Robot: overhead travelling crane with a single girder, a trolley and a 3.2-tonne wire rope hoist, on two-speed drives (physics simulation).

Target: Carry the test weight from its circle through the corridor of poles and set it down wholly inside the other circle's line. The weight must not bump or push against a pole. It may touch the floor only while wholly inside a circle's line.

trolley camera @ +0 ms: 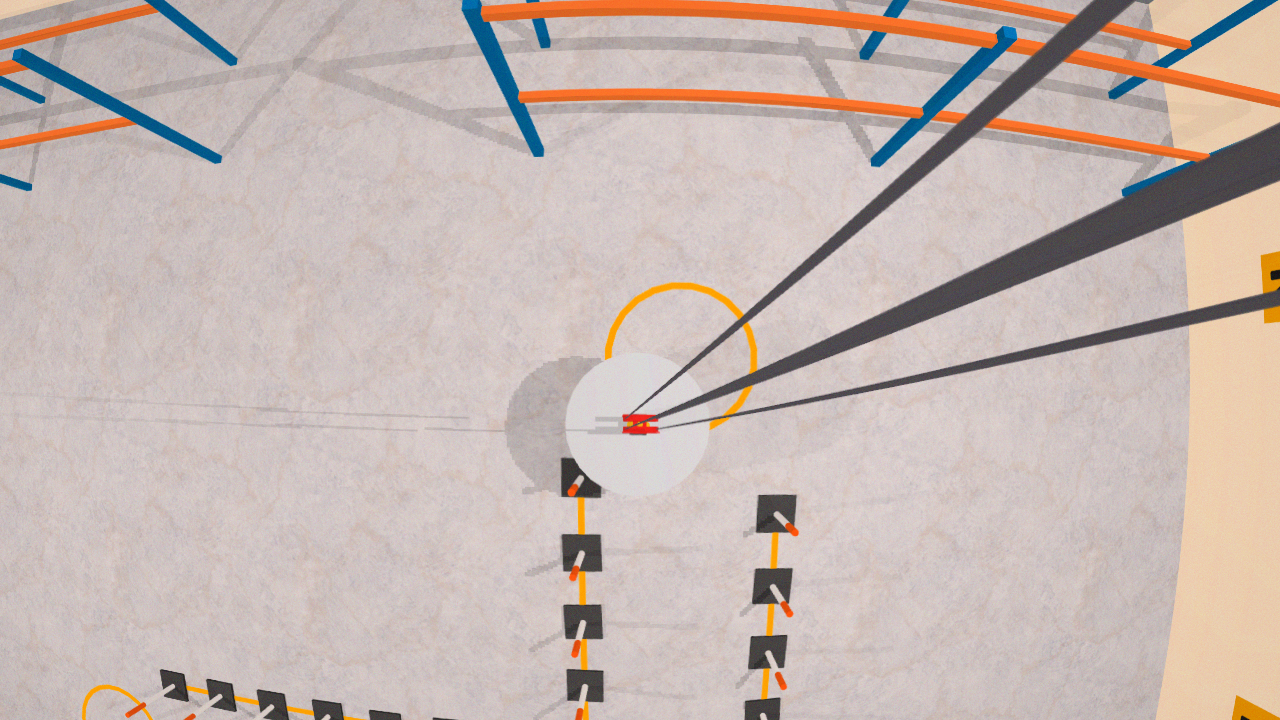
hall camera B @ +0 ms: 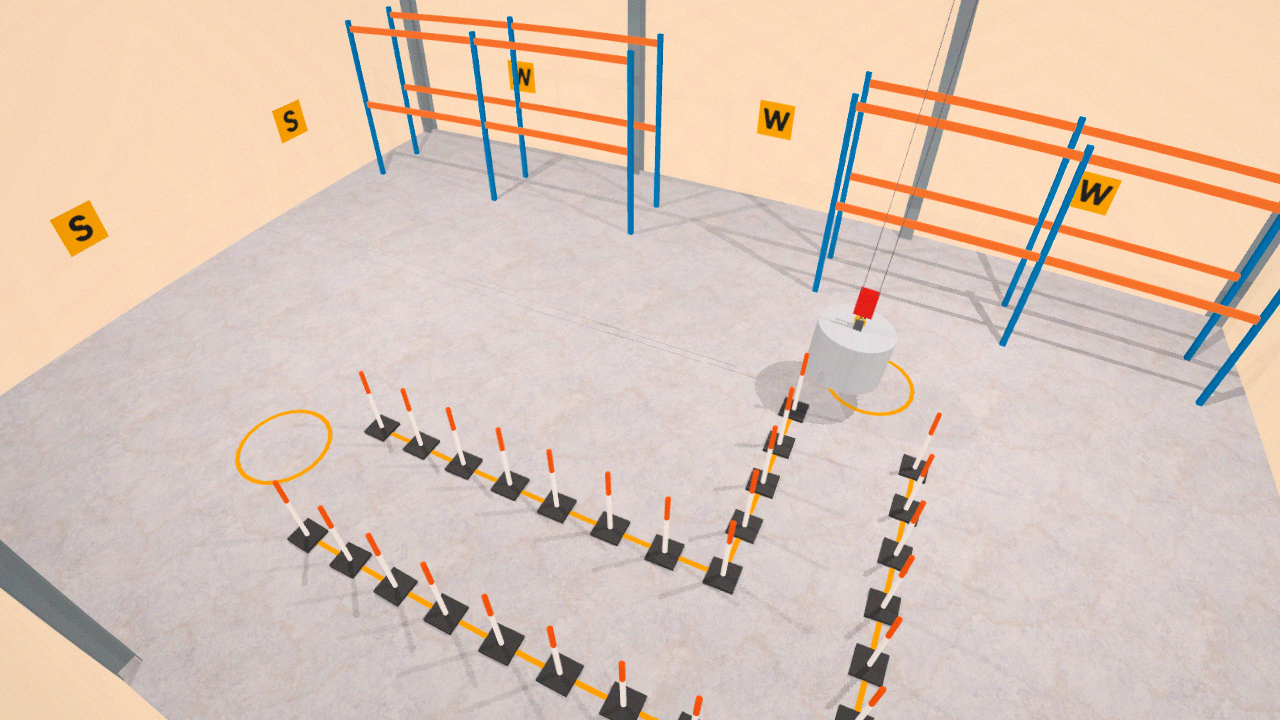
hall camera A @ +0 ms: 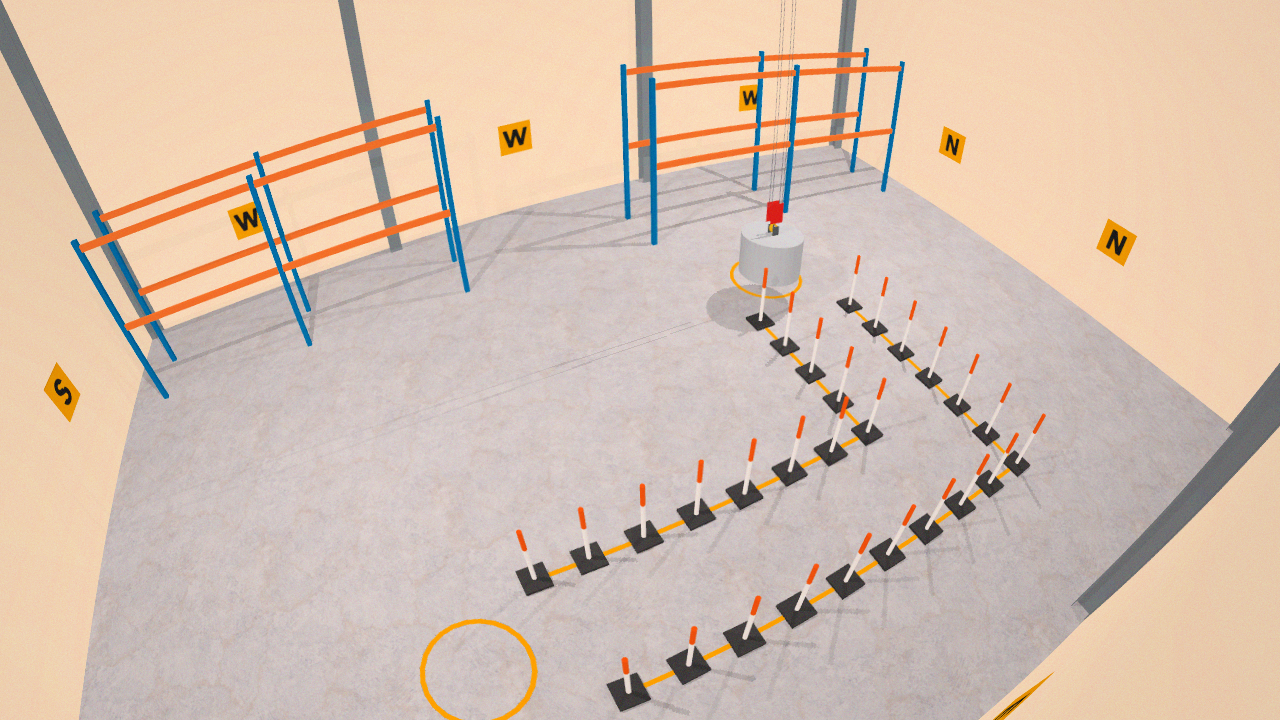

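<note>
The grey test weight (hall camera A: pixel 770 261) (hall camera B: pixel 850 358) (trolley camera: pixel 604 461) hangs upright above the floor from my hook (hall camera A: pixel 773 229) (hall camera B: pixel 859 323) (trolley camera: pixel 639 424), under the red block. It is partly over the start circle (hall camera A: pixel 800 286) (hall camera B: pixel 913 391) (trolley camera: pixel 755 358) and overhangs its line towards the corridor mouth. In the trolley view it partly covers the base of the first inner-row pole (hall camera A: pixel 761 300) (hall camera B: pixel 800 385) (trolley camera: pixel 575 484); a narrow gap shows to the pole itself. The first outer-row pole (hall camera A: pixel 853 284) (hall camera B: pixel 925 445) (trolley camera: pixel 785 522) stands farther away. The other circle (hall camera A: pixel 536 669) (hall camera B: pixel 332 436) (trolley camera: pixel 107 687) lies beyond the corridor's far end.
The two rows of poles bend at a corner, at the inner corner pole (hall camera A: pixel 875 407) (hall camera B: pixel 726 550) and the outer corner pole (hall camera A: pixel 1029 440). Blue and orange racks stand along the W wall, one with a post (hall camera A: pixel 653 161) (hall camera B: pixel 833 192) (trolley camera: pixel 505 80) behind the start circle.
</note>
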